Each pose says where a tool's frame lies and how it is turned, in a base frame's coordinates. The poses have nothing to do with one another.
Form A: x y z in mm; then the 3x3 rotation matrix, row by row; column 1 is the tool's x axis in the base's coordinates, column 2 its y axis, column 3 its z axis. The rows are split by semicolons.
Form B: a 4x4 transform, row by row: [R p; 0 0 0 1], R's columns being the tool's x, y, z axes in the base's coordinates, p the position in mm. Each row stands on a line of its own. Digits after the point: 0 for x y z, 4 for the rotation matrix.
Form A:
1: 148 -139 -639; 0.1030 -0.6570 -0.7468; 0.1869 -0.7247 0.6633; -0.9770 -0.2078 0.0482
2: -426 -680 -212; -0.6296 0.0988 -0.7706; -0.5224 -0.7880 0.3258; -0.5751 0.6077 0.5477
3: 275 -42 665; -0.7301 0.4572 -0.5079; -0.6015 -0.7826 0.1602; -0.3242 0.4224 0.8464
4: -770 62 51; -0.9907 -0.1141 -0.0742; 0.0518 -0.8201 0.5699; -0.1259 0.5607 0.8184
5: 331 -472 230; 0.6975 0.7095 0.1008; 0.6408 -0.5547 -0.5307; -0.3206 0.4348 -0.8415
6: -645 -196 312; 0.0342 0.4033 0.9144; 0.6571 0.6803 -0.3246; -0.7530 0.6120 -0.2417
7: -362 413 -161; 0.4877 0.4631 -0.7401; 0.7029 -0.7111 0.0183; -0.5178 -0.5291 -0.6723
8: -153 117 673; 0.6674 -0.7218 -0.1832; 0.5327 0.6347 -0.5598; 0.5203 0.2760 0.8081
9: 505 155 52; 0.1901 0.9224 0.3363; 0.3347 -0.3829 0.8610; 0.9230 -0.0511 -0.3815
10: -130 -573 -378; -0.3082 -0.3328 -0.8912; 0.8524 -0.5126 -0.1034; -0.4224 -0.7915 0.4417
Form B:
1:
0.1030 -0.6570 -0.7468 148
0.1869 -0.7247 0.6633 -139
-0.9770 -0.2078 0.0482 -639
0 0 0 1

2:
-0.6296 0.0988 -0.7706 -426
-0.5224 -0.7880 0.3258 -680
-0.5751 0.6077 0.5477 -212
0 0 0 1

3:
-0.7301 0.4572 -0.5079 275
-0.6015 -0.7826 0.1602 -42
-0.3242 0.4224 0.8464 665
0 0 0 1

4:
-0.9907 -0.1141 -0.0742 -770
0.0518 -0.8201 0.5699 62
-0.1259 0.5607 0.8184 51
0 0 0 1

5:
0.6975 0.7095 0.1008 331
0.6408 -0.5547 -0.5307 -472
-0.3206 0.4348 -0.8415 230
0 0 0 1

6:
0.0342 0.4033 0.9144 -645
0.6571 0.6803 -0.3246 -196
-0.7530 0.6120 -0.2417 312
0 0 0 1

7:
0.4877 0.4631 -0.7401 -362
0.7029 -0.7111 0.0183 413
-0.5178 -0.5291 -0.6723 -161
0 0 0 1

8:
0.6674 -0.7218 -0.1832 -153
0.5327 0.6347 -0.5598 117
0.5203 0.2760 0.8081 673
0 0 0 1

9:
0.1901 0.9224 0.3363 505
0.3347 -0.3829 0.8610 155
0.9230 -0.0511 -0.3815 52
0 0 0 1

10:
-0.3082 -0.3328 -0.8912 -130
0.8524 -0.5126 -0.1034 -573
-0.4224 -0.7915 0.4417 -378
0 0 0 1

